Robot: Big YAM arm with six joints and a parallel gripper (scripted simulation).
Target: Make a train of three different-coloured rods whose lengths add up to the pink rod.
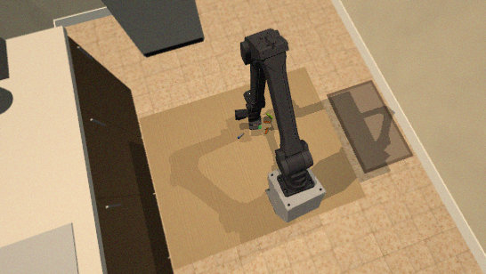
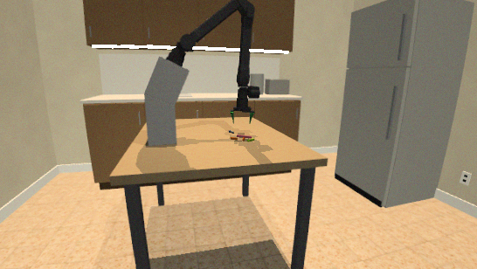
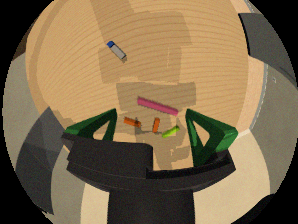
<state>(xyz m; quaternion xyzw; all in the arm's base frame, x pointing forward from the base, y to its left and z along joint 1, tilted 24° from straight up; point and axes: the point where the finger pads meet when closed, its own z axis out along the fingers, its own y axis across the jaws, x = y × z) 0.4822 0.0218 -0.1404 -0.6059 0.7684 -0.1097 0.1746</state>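
The lime rod is 20 mm ahead of my hand, 120 mm to the right of it and 80 mm below it. The rest, counted from my hand: grey rod 40 mm behind, 90 mm to the left, 80 mm below; then blue rod 50 mm behind, 110 mm to the left, 80 mm below; then pink rod 10 mm ahead, 40 mm to the right, 80 mm below.
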